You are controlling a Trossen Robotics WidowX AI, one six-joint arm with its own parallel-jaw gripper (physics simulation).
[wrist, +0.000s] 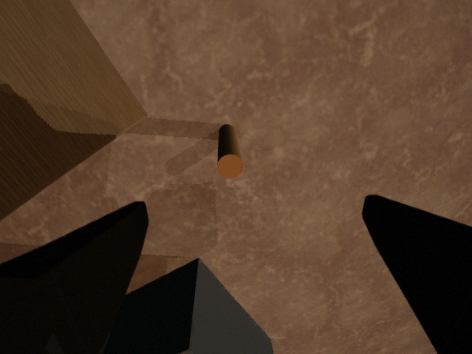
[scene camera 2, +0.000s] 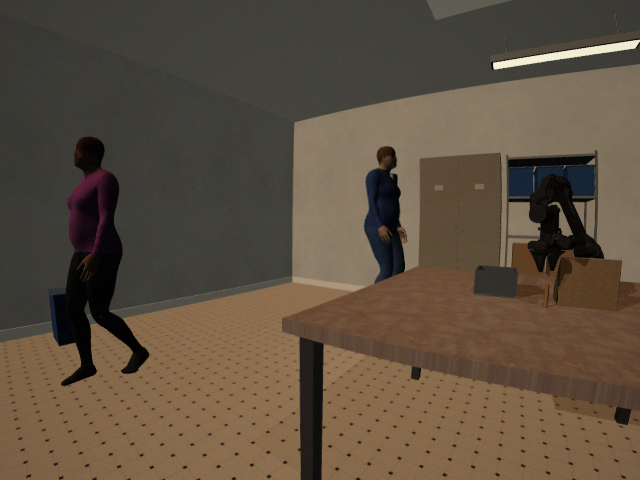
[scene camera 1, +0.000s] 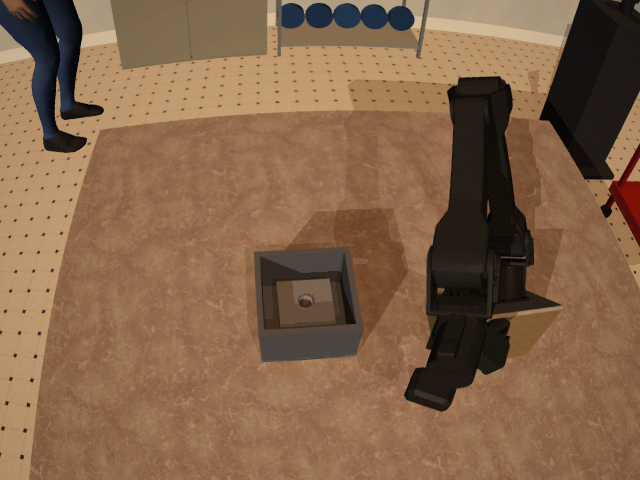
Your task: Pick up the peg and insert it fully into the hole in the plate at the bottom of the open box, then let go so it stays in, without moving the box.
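Seen in the pictures: gripper, fingertip midpoint: [wrist: 256,209] [scene camera 2: 546,271]; arm's base, origin of the base link: [scene camera 2: 592,275] [scene camera 1: 506,298].
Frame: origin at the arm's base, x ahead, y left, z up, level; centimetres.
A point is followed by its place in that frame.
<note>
The orange-brown peg [scene camera 2: 546,296] {x 16.6, y 11.8, z -6.6 cm} [wrist: 229,151] {x 15.9, y 11.5, z -3.0 cm} stands upright on the table; it does not show in scene camera 1, where the arm covers that area. My gripper [scene camera 2: 546,268] {x 17.3, y 11.9, z 1.8 cm} [wrist: 256,209] {x 17.3, y 11.9, z 1.8 cm} is open and empty, its fingertips above the peg's top. In the wrist view the peg lies beyond the line of the fingertips, nearer the left finger. The grey open box [scene camera 1: 310,345] {x 33.8, y 1.9, z -5.0 cm} [scene camera 2: 495,282] {x 33.8, y 1.9, z -5.0 cm} [wrist: 225,310] {x 30.8, y 1.9, z -7.4 cm} sits apart from the peg, left of the arm in scene camera 1. The plate [scene camera 1: 289,312] {x 36.6, y -4.4, z -4.6 cm} on its bottom has a round, empty hole [scene camera 1: 306,301] {x 33.5, y -7.0, z -5.8 cm}.
A wooden block [scene camera 1: 535,328] {x -3.6, y 7.0, z 0.6 cm} [scene camera 2: 589,284] {x 2.4, y 6.8, z -2.3 cm} [wrist: 65,60] {x 7.2, y 6.7, z -4.0 cm} stands close beside the peg, partly under the arm in scene camera 1. The brown table [scene camera 1: 155,413] {x 61.0, y 11.4, z -10.4 cm} [scene camera 2: 392,320] {x 59.4, y 47.8, z -10.4 cm} carries all of these. A person in blue [scene camera 1: 46,67] [scene camera 2: 382,201] stands beyond the table.
</note>
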